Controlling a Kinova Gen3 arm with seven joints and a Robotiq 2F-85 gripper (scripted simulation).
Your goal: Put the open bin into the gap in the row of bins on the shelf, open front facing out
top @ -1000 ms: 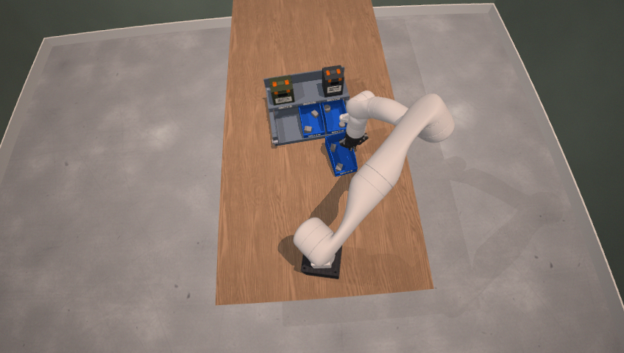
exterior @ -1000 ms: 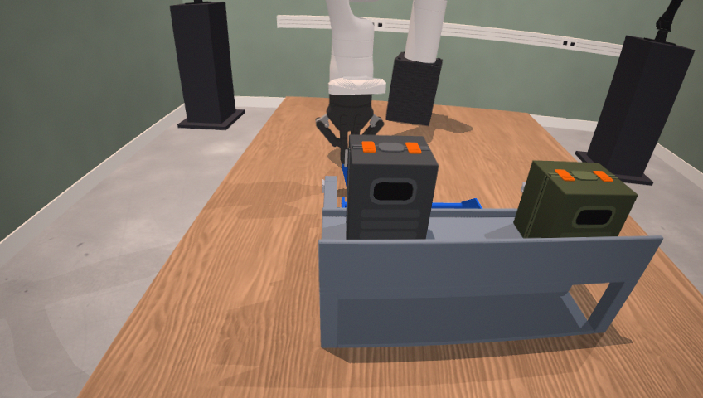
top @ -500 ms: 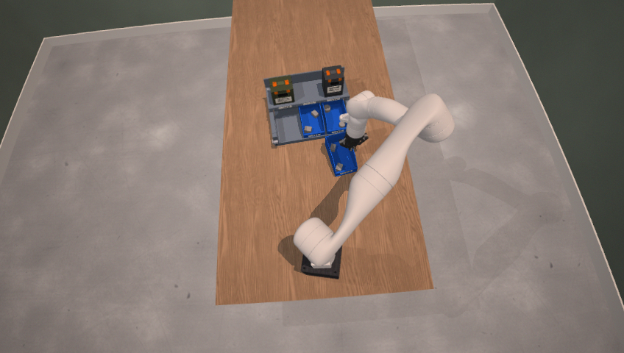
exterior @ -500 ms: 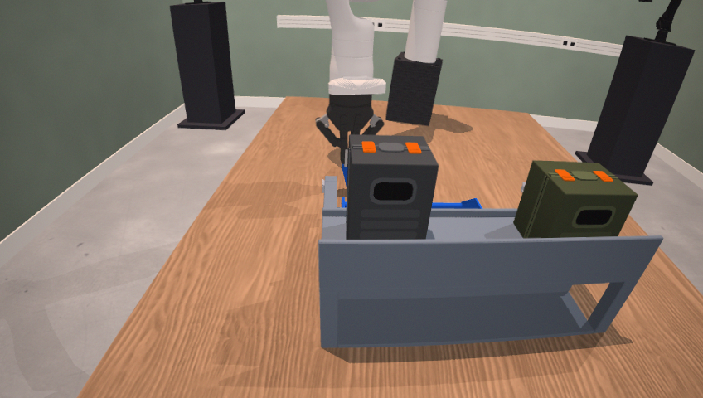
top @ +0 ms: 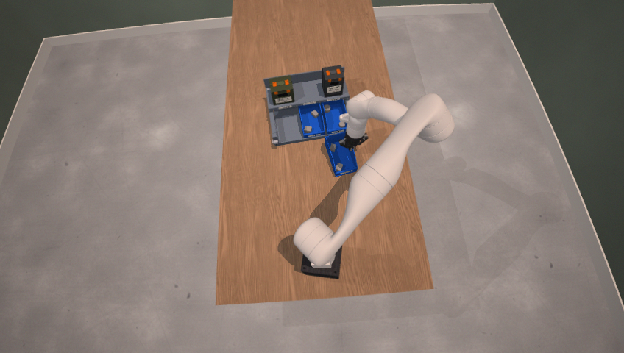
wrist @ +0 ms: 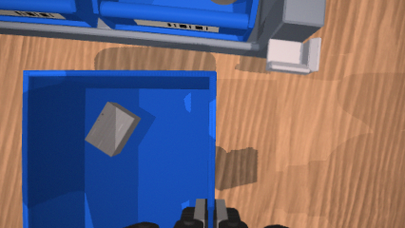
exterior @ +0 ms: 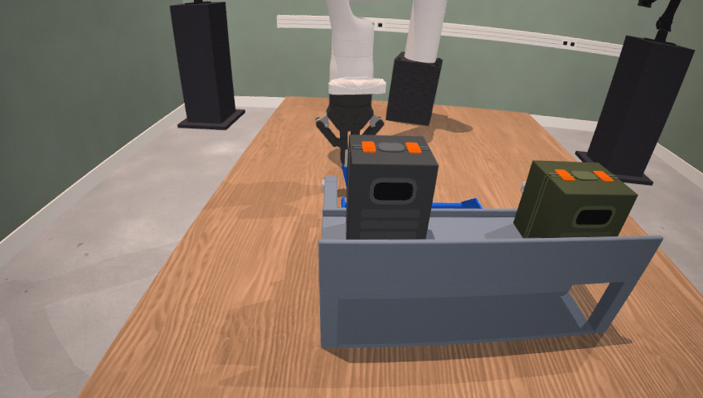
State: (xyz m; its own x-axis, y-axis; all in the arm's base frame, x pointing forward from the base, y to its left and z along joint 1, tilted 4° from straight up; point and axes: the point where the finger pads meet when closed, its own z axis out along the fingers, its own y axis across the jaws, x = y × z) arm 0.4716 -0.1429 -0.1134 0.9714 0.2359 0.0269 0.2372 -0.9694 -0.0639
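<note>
My gripper is now 3 cm short of the grey part, 8 cm to the right of it and 6 cm above it. From my hand the other things lie so: grey shelf (21 cm ahead, 18 cm to the left).
</note>
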